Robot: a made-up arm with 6 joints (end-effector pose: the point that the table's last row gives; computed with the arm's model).
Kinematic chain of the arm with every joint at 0, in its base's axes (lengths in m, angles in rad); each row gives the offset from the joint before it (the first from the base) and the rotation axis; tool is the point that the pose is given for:
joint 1: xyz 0 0 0.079 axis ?
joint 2: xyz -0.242 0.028 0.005 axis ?
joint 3: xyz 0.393 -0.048 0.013 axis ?
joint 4: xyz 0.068 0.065 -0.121 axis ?
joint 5: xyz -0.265 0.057 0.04 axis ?
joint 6: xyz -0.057 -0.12 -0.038 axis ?
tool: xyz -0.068 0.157 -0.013
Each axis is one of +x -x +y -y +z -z.
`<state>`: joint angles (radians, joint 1 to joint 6).
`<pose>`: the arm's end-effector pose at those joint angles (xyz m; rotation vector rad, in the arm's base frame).
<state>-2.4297 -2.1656 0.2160 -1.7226 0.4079 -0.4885</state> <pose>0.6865 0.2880 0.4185 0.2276 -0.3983 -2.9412</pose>
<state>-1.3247 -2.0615 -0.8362 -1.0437 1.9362 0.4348</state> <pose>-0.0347 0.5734 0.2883 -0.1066 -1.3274 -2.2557</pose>
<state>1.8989 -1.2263 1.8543 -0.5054 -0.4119 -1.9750</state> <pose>-0.0199 -0.0394 0.2378 -0.7462 0.7893 -0.1079</pose>
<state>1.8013 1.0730 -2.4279 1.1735 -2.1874 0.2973</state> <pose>-0.2389 0.1396 -0.1376 1.1304 -0.4320 1.3864</pose>
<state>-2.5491 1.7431 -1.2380 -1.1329 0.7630 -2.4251</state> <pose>0.0405 0.1361 -0.3514 -1.2431 0.4200 -2.5547</pose>
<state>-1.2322 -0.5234 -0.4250 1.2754 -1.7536 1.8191</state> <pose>0.3208 -0.2056 0.0099 -1.1200 -1.8057 1.8180</pose>
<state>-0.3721 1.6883 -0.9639 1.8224 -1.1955 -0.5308</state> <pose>-0.3621 0.5394 -0.4075 -0.1663 0.5643 -0.1795</pose>
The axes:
joint 1: +z
joint 2: +y
joint 3: -x
joint 4: -y
joint 5: -z
joint 6: -y

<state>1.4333 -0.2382 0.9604 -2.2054 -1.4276 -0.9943</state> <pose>-0.0201 0.4233 0.2984 -1.0244 2.6412 0.8878</pose>
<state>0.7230 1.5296 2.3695 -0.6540 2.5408 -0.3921</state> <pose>-0.1329 -0.3196 -0.2779 -0.6961 -1.7805 0.1112</pose>
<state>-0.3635 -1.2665 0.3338 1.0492 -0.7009 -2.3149</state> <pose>0.1706 -0.0721 0.2188 -0.6145 0.1743 -1.1404</pose>
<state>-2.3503 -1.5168 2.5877 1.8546 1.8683 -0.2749</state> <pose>-0.0112 0.5280 0.5989 -2.7697 -0.0454 -0.5448</pose>
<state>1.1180 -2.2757 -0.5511 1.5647 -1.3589 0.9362</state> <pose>-0.3641 -0.1792 0.6994 -0.0057 1.7181 0.7332</pose>
